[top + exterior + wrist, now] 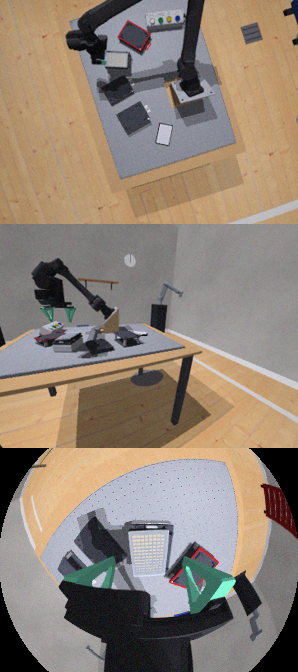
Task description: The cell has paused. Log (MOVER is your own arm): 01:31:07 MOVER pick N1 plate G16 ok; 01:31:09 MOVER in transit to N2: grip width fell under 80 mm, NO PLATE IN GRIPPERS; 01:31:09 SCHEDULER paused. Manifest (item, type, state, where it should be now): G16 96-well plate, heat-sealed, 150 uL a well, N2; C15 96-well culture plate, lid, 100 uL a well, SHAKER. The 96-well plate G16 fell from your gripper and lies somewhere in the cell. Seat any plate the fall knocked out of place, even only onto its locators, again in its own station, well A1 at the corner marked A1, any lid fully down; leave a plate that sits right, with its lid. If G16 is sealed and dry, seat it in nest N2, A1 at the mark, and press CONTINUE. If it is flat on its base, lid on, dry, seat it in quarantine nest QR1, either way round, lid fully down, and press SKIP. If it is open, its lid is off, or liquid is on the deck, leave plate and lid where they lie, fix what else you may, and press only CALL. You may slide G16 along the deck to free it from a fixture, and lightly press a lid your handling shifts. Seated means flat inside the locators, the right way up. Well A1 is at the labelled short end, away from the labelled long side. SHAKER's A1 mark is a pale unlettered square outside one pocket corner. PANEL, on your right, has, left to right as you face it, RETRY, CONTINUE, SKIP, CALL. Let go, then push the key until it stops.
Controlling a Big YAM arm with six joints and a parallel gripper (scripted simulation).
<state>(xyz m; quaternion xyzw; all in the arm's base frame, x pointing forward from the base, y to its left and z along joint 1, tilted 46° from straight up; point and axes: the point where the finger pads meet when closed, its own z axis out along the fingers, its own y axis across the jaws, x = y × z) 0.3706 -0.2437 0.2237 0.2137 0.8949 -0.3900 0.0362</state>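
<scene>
Now: hand 10 cm above the lidded plate, 5 cm past it and 2 cm to the right of it. Also, from my hand: red-framed nest: 19 cm behind, 13 cm below, 9 cm to the right; then plate G16: 53 cm to the left, 16 cm below, 15 cm behind.
</scene>
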